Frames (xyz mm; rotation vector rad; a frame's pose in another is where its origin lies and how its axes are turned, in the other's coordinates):
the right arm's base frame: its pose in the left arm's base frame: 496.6 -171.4 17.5 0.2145 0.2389 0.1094
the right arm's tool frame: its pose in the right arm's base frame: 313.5 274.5 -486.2 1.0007 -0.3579 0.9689
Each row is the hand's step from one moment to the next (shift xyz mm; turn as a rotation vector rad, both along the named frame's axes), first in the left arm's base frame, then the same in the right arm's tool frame.
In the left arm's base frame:
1: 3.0 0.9 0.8 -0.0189 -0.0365 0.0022
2: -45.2 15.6 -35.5 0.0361 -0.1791 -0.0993
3: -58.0 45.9 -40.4 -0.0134 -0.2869 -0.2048
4: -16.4 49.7 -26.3 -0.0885 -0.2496 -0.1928
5: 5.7 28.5 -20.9 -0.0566 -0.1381 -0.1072
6: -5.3 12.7 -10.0 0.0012 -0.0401 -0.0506
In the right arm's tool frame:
1: 2.8 -1.5 0.5 -0.0273 0.0156 0.0266
2: -44.2 3.5 -39.7 -0.1174 -0.0914 0.1453
3: -42.0 7.4 -72.7 -0.2624 -0.1325 0.1950
4: -4.6 -10.2 -57.5 -0.2874 -0.0745 0.1385
5: 3.6 -20.3 -29.3 -0.1643 -0.0365 0.0738
6: -3.9 -4.3 -16.0 -0.0481 -0.0368 0.0222

